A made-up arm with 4 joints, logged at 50 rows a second.
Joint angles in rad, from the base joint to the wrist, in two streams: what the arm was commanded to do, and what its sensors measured. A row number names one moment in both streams.
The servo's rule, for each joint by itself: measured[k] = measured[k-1] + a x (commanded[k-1-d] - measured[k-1]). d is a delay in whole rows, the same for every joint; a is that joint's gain. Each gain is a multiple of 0.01, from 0.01 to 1. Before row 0 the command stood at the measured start. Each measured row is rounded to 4 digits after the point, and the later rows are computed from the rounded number. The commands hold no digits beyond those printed.
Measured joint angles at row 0:
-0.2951, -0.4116, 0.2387, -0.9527
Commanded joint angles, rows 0 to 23:
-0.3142, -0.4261, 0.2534, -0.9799
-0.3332, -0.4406, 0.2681, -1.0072
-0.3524, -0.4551, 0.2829, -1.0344
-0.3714, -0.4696, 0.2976, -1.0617
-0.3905, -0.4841, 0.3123, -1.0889
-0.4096, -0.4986, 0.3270, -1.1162
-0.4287, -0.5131, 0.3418, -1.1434
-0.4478, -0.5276, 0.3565, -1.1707
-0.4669, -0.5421, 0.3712, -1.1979
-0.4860, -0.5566, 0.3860, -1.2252
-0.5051, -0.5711, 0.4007, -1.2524
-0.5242, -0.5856, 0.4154, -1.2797
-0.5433, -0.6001, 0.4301, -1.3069
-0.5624, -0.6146, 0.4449, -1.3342
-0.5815, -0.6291, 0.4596, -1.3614
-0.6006, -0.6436, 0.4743, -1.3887
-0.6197, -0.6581, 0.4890, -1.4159
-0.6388, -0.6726, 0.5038, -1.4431
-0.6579, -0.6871, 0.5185, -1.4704
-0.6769, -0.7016, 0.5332, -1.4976
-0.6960, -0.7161, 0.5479, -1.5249
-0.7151, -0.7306, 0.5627, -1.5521
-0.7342, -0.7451, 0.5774, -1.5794
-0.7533, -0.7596, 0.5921, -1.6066
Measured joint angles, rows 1 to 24:
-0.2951, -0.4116, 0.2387, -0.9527
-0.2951, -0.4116, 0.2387, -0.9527
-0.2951, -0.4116, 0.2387, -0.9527
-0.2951, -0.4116, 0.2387, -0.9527
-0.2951, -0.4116, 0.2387, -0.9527
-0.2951, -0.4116, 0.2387, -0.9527
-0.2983, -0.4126, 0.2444, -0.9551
-0.3042, -0.4146, 0.2536, -0.9598
-0.3124, -0.4174, 0.2650, -0.9665
-0.3224, -0.4211, 0.2777, -0.9751
-0.3340, -0.4255, 0.2912, -0.9853
-0.3469, -0.4306, 0.3052, -0.9971
-0.3608, -0.4364, 0.3195, -1.0103
-0.3756, -0.4428, 0.3339, -1.0247
-0.3911, -0.4498, 0.3484, -1.0403
-0.4072, -0.4573, 0.3631, -1.0569
-0.4238, -0.4653, 0.3778, -1.0745
-0.4409, -0.4737, 0.3925, -1.0930
-0.4583, -0.4825, 0.4072, -1.1123
-0.4760, -0.4917, 0.4219, -1.1323
-0.4939, -0.5013, 0.4366, -1.1529
-0.5120, -0.5113, 0.4513, -1.1741
-0.5303, -0.5216, 0.4660, -1.1959
-0.5487, -0.5322, 0.4807, -1.2181
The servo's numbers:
d 6
a 0.17 0.07 0.39 0.09

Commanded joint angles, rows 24 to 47:
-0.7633, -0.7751, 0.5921, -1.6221
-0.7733, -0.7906, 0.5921, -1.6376
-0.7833, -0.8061, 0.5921, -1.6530
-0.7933, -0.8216, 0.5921, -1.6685
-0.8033, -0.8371, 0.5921, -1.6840
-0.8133, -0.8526, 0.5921, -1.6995
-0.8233, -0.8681, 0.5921, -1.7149
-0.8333, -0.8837, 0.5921, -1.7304
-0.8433, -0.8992, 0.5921, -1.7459
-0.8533, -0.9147, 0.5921, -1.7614
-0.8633, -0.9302, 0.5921, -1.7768
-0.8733, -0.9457, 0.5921, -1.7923
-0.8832, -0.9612, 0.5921, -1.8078
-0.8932, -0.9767, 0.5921, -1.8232
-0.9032, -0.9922, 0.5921, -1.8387
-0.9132, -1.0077, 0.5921, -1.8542
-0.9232, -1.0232, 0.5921, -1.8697
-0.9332, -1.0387, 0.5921, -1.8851
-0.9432, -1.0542, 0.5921, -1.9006
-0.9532, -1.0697, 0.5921, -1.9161
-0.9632, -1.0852, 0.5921, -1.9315
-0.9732, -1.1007, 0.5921, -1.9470
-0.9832, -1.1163, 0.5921, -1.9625
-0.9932, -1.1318, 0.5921, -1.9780
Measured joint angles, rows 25 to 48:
-0.5673, -0.5430, 0.4954, -1.2408
-0.5859, -0.5541, 0.5101, -1.2639
-0.6046, -0.5654, 0.5248, -1.2874
-0.6234, -0.5770, 0.5396, -1.3112
-0.6422, -0.5888, 0.5543, -1.3353
-0.6611, -0.6008, 0.5690, -1.3597
-0.6785, -0.6130, 0.5780, -1.3833
-0.6946, -0.6254, 0.5835, -1.4062
-0.7097, -0.6380, 0.5869, -1.4284
-0.7239, -0.6509, 0.5889, -1.4500
-0.7374, -0.6639, 0.5901, -1.4711
-0.7503, -0.6771, 0.5909, -1.4917
-0.7627, -0.6905, 0.5914, -1.5118
-0.7747, -0.7040, 0.5917, -1.5315
-0.7864, -0.7177, 0.5919, -1.5508
-0.7978, -0.7315, 0.5920, -1.5698
-0.8089, -0.7454, 0.5920, -1.5884
-0.8198, -0.7594, 0.5920, -1.6068
-0.8306, -0.7735, 0.5920, -1.6249
-0.8412, -0.7877, 0.5920, -1.6427
-0.8517, -0.8020, 0.5920, -1.6603
-0.8622, -0.8164, 0.5920, -1.6778
-0.8726, -0.8309, 0.5920, -1.6951
-0.8829, -0.8454, 0.5920, -1.7122

